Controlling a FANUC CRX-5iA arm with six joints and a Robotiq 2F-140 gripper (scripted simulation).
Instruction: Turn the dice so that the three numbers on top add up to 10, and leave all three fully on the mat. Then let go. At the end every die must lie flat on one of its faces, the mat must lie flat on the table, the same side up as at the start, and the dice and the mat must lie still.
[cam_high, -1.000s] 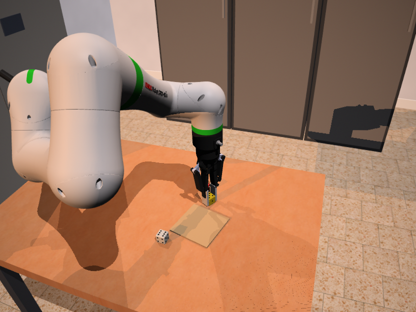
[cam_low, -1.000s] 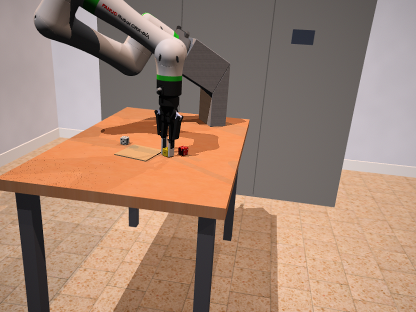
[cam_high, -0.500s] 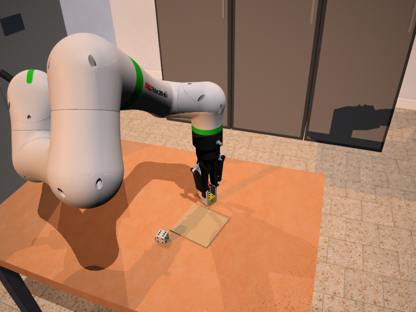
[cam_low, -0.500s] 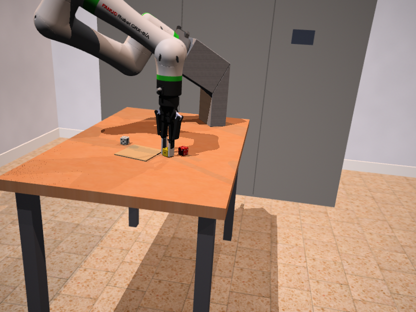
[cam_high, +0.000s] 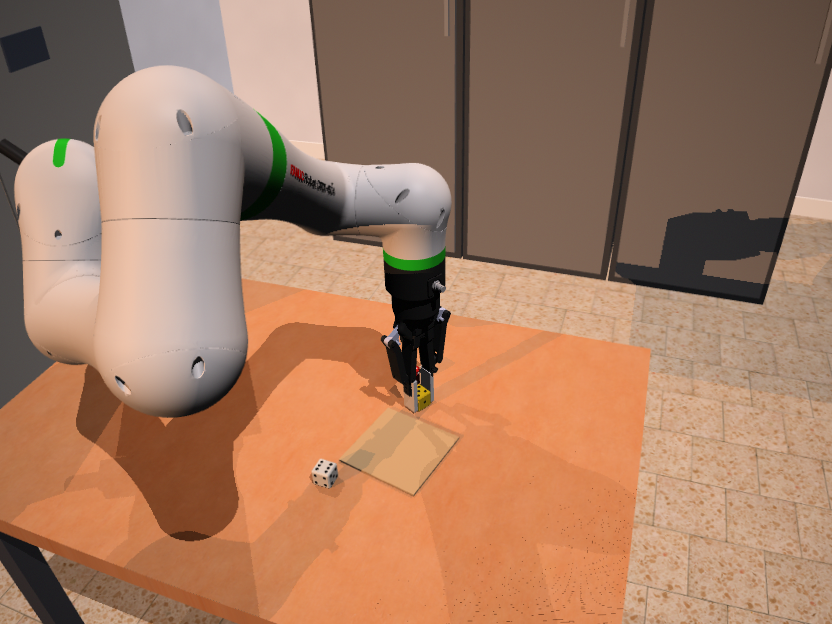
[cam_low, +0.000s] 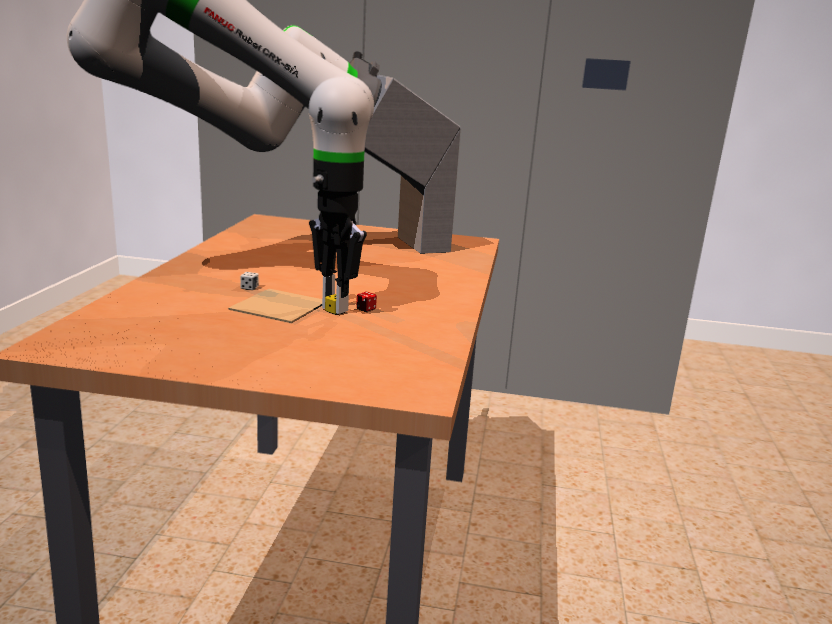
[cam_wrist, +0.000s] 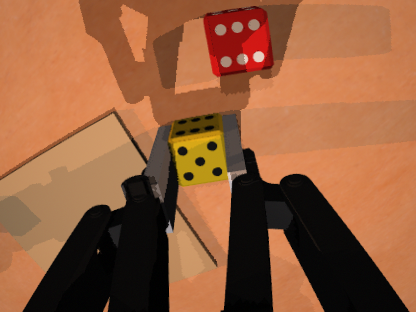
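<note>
Right now my hand is 60 mm to the right of the red die, 30 mm past it and 20 mm above it. Round my hand: white die: 190 mm to the right, 110 mm behind, 20 mm below; yellow die: 20 mm below; tan mat: 110 mm to the right, 30 mm below, 10 mm behind.
</note>
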